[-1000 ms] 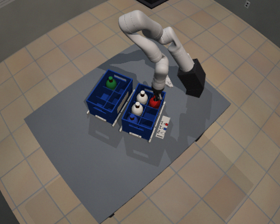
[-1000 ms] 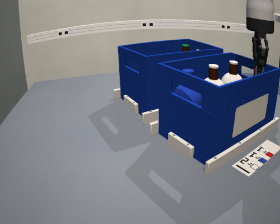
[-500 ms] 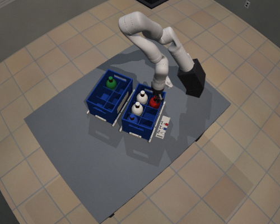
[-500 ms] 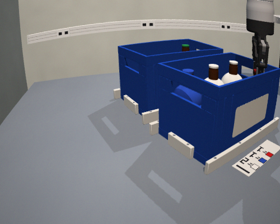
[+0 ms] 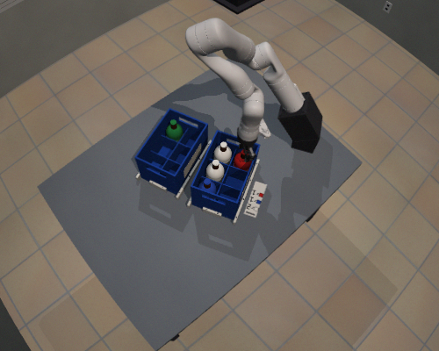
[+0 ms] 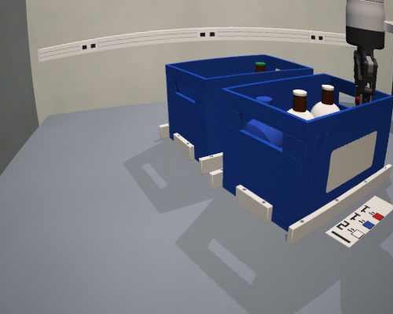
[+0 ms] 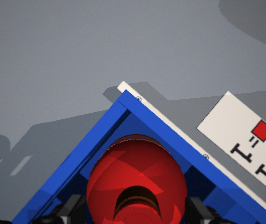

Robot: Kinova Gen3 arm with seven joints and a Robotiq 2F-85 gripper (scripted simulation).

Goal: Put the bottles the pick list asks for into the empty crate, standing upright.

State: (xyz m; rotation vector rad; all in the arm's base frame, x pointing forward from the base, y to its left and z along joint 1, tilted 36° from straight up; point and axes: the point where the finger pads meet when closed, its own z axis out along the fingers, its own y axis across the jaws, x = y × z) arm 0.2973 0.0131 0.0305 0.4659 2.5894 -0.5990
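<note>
The red-label bottle lies 7 cm below my hand. The rest, counted from my hand: white bottle: 4 cm ahead, 8 cm to the right, 7 cm below; pick list: 5 cm ahead, 13 cm to the left, 15 cm below; blue-label bottle: 20 cm ahead, 1 cm to the right, 7 cm below.
</note>
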